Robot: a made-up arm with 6 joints. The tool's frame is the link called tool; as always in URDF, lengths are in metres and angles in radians. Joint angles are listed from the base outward. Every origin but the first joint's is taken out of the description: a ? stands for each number. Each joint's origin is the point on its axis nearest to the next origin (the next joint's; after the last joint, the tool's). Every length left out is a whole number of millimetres.
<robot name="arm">
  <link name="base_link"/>
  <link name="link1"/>
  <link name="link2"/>
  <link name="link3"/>
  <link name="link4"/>
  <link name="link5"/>
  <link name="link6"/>
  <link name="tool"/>
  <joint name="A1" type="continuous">
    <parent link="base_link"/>
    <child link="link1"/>
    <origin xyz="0 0 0.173" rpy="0 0 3.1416"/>
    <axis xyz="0 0 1"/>
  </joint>
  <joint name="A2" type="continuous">
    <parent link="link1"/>
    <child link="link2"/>
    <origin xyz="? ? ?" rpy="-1.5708 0 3.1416"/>
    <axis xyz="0 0 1"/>
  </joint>
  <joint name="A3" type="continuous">
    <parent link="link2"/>
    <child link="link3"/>
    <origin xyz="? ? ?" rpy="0 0 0"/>
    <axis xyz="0 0 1"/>
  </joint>
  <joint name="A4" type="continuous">
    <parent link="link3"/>
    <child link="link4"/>
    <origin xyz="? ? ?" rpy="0.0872 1.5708 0"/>
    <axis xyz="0 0 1"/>
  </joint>
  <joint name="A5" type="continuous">
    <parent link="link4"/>
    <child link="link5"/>
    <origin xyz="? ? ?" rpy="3.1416 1.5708 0"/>
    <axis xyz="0 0 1"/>
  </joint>
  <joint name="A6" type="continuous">
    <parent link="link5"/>
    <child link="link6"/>
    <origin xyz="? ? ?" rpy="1.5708 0 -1.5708"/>
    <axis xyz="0 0 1"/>
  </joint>
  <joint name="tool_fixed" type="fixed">
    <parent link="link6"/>
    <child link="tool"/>
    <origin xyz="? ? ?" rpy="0 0 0"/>
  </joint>
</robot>
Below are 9 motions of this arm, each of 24 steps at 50 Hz.
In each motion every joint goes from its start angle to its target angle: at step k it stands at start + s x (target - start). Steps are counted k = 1, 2, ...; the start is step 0. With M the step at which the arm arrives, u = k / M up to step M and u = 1 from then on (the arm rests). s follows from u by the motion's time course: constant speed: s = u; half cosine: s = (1 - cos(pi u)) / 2; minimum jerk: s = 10 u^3 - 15 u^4 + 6 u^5.
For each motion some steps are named. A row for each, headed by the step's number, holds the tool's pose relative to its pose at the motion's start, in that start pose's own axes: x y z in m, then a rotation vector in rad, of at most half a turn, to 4 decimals.
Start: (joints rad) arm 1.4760 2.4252 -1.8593 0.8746 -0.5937 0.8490
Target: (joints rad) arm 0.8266 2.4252 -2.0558 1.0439 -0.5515 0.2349
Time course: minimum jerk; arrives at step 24
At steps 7, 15, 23, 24:
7: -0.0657 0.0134 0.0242 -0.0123 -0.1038 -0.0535
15: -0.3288 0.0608 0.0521 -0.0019 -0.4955 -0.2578
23: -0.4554 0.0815 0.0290 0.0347 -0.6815 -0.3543
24: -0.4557 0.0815 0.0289 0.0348 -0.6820 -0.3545

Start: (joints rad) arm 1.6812 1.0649 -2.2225 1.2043 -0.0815 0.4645
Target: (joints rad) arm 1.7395 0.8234 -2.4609 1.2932 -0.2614 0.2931
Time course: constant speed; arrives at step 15
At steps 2, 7, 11, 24:
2: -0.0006 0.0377 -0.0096 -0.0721 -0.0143 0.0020
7: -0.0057 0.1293 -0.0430 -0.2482 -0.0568 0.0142
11: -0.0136 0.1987 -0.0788 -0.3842 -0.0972 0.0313
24: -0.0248 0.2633 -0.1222 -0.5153 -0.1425 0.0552

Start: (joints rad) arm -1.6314 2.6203 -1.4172 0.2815 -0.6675 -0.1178
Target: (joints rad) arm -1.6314 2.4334 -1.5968 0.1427 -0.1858 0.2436
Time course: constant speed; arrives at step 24
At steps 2, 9, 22, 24:
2: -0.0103 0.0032 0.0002 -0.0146 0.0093 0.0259
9: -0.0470 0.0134 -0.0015 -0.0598 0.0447 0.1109
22: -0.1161 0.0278 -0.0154 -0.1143 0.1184 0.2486
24: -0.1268 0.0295 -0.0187 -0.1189 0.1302 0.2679

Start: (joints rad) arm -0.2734 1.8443 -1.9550 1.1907 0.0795 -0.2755
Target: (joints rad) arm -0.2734 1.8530 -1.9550 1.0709 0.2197 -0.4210
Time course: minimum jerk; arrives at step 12
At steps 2, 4, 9, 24:
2: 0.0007 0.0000 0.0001 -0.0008 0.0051 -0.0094
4: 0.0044 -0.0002 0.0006 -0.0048 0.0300 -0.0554
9: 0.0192 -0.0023 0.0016 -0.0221 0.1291 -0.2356
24: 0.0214 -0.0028 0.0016 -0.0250 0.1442 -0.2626

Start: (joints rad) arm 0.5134 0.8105 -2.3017 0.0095 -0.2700 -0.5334
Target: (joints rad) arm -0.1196 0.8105 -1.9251 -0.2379 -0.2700 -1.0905
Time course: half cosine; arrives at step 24
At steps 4, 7, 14, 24:
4: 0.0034 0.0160 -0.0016 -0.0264 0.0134 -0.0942
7: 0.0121 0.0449 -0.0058 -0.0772 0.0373 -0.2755
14: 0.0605 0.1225 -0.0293 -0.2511 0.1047 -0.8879
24: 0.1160 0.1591 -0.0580 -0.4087 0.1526 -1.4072

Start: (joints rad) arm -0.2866 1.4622 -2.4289 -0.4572 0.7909 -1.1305
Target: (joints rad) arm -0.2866 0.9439 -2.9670 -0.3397 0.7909 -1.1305
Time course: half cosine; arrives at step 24
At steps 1, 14, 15, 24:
1: 0.0003 -0.0018 -0.0017 0.0041 -0.0008 0.0018
14: 0.0756 -0.1848 -0.3071 0.6090 -0.1320 0.2430
15: 0.0856 -0.1933 -0.3419 0.6694 -0.1466 0.2647
24: 0.1398 -0.2057 -0.5189 0.9719 -0.2227 0.3664

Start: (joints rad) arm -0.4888 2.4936 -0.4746 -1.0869 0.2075 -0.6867
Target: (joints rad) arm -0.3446 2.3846 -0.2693 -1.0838 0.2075 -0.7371
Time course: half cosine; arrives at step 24
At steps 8, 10, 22, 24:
8: -0.0088 0.0166 -0.0059 -0.0208 0.0124 -0.0478
10: -0.0126 0.0249 -0.0086 -0.0310 0.0185 -0.0707
22: -0.0289 0.0683 -0.0216 -0.0840 0.0516 -0.1857
24: -0.0293 0.0695 -0.0220 -0.0855 0.0526 -0.1888

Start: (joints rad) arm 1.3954 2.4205 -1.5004 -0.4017 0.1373 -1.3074
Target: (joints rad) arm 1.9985 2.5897 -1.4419 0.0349 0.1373 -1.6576
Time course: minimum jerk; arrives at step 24
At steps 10, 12, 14, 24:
10: -0.1313 0.0278 0.0121 -0.0609 -0.1405 -0.1510
12: -0.1866 0.0476 0.0120 -0.0893 -0.1975 -0.2205
14: -0.2394 0.0718 0.0090 -0.1183 -0.2512 -0.2916
24: -0.3464 0.1407 -0.0077 -0.1848 -0.3600 -0.4575

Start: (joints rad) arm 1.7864 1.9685 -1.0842 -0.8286 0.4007 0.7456
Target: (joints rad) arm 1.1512 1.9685 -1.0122 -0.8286 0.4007 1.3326
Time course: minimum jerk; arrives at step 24
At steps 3, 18, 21, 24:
3: 0.0010 -0.0046 0.0013 0.0047 0.0039 0.0177
18: 0.1172 -0.2360 0.0329 0.3030 0.1506 0.9915
21: 0.1343 -0.2551 0.0316 0.3372 0.1581 1.0881
24: 0.1375 -0.2585 0.0313 0.3435 0.1594 1.1058

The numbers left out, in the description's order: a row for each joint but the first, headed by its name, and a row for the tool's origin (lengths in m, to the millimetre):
A2: 0 0 0
A3: -0.372 -0.051 0
A4: 0.293 -0.052 0
A5: 0 0 0
A6: -0.13 0 0
tool: 0 0 0

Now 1 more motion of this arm.
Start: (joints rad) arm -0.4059 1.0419 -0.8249 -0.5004 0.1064 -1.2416
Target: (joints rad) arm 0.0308 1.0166 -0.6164 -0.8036 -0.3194 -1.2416
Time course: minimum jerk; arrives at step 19
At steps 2, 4, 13, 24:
2: -0.0015 0.0001 0.0000 0.0031 -0.0055 -0.0040
4: -0.0099 0.0005 -0.0003 0.0207 -0.0373 -0.0268
13: -0.1234 0.0179 -0.0337 0.2743 -0.5105 -0.2932
24: -0.1490 0.0262 -0.0507 0.3403 -0.6407 -0.3475

